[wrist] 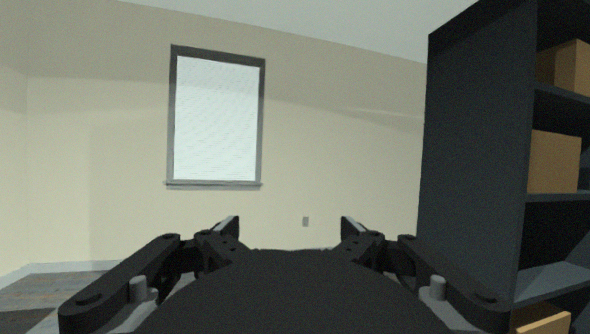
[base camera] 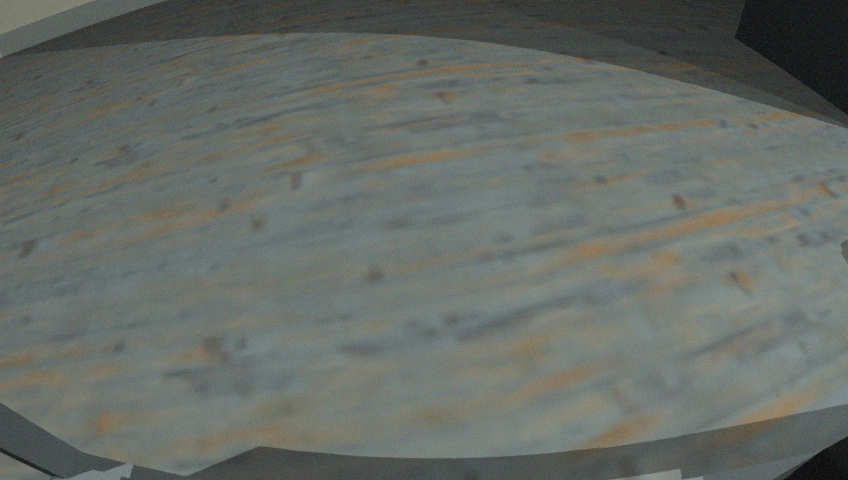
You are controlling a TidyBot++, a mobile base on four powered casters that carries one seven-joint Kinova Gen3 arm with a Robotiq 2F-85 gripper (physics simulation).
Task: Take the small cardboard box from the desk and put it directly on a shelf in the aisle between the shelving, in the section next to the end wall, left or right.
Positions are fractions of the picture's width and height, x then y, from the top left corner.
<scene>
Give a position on a window with blind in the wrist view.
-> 0.37, 0.32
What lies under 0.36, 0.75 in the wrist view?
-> The gripper.
</scene>
